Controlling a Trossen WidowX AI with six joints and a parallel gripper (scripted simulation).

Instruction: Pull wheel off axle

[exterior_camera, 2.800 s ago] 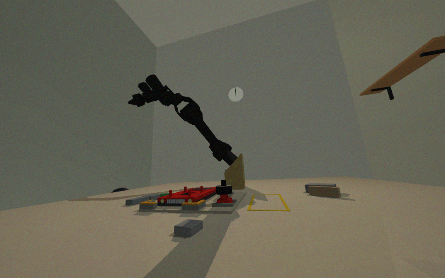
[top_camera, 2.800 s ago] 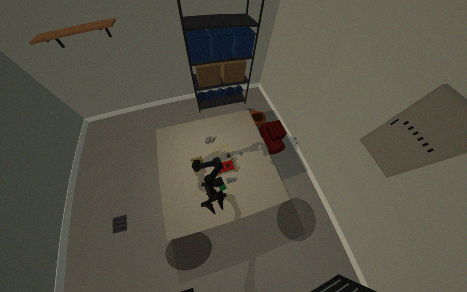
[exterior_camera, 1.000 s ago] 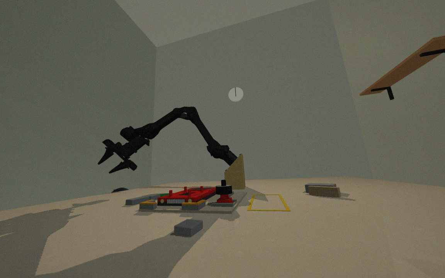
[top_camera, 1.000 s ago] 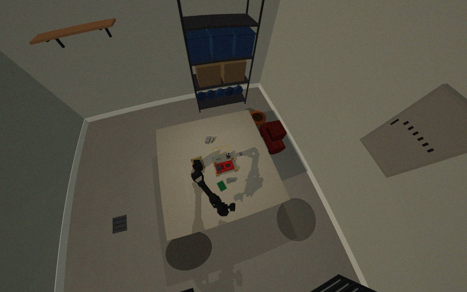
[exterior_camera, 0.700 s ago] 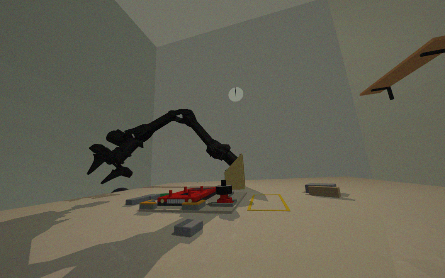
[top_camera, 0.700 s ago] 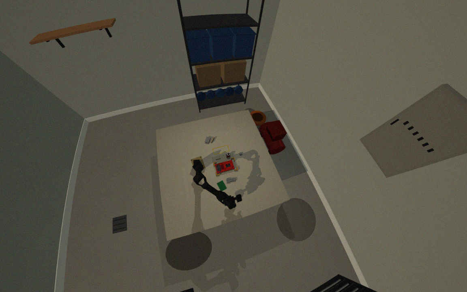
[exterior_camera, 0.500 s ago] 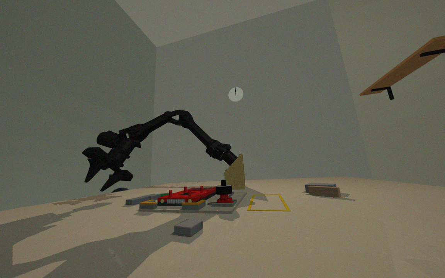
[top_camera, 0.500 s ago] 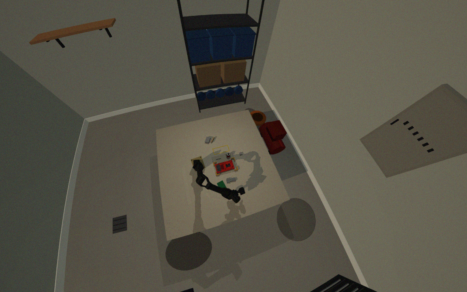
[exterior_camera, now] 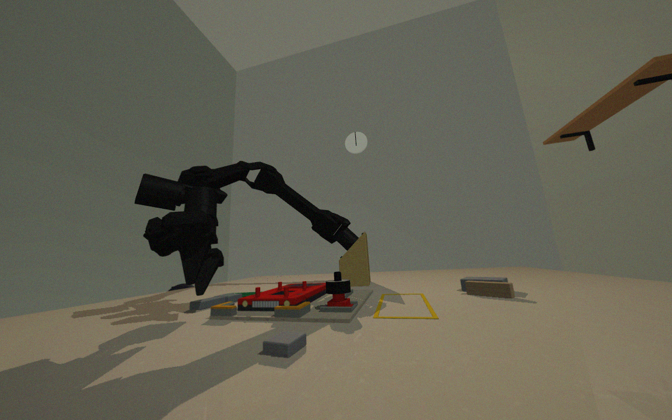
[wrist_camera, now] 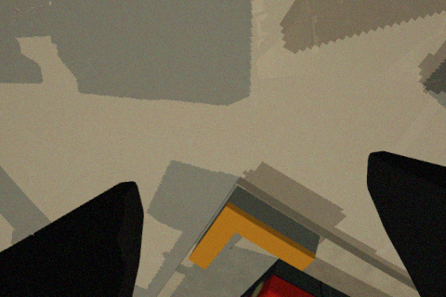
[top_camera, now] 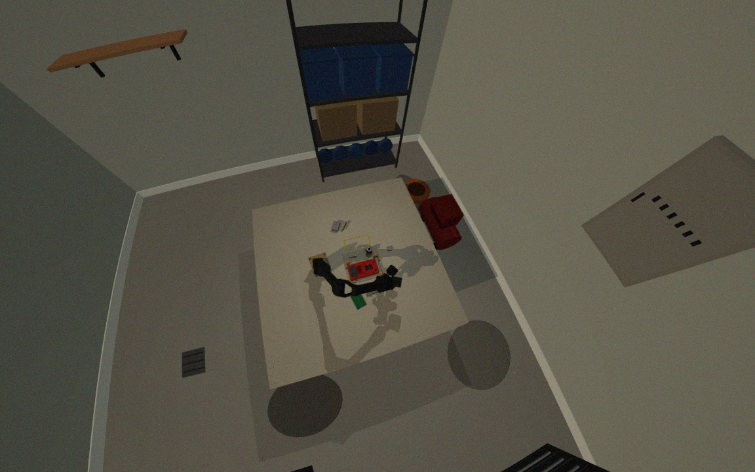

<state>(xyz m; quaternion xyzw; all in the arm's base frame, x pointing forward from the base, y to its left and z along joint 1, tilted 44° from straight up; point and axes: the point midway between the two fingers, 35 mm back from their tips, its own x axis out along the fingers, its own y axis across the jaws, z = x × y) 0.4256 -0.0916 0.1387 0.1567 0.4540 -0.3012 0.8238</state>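
Right now the black wheel is 8 cm behind my gripper tip, 23 cm to the left of it and 1 cm below it. Round my gripper tip: grey base plate (13 cm behind, 12 cm to the left, 3 cm below); green card (21 cm behind, 11 cm to the right, 4 cm below).
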